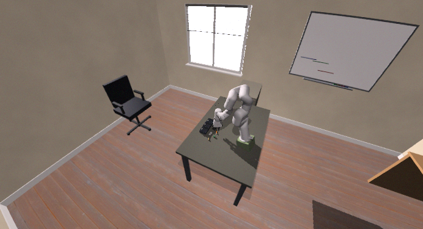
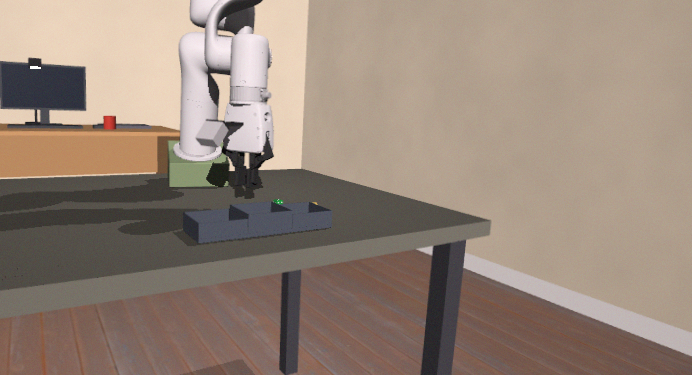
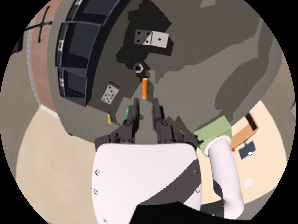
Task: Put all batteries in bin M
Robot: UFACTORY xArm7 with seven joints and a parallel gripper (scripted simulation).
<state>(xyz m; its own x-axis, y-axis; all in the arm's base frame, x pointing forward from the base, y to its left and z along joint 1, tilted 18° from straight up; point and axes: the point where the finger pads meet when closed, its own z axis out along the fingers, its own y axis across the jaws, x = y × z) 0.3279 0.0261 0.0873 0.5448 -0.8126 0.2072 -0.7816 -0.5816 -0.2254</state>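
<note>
Now: the orange battery 7 cm below my hand. Also, from my hand: yellowish thing 3 cm ahead, 14 cm to the left, 6 cm below; dark ring 4 cm ahead, 3 cm to the right, 7 cm below; green piece 7 cm to the left, 6 cm below.
</note>
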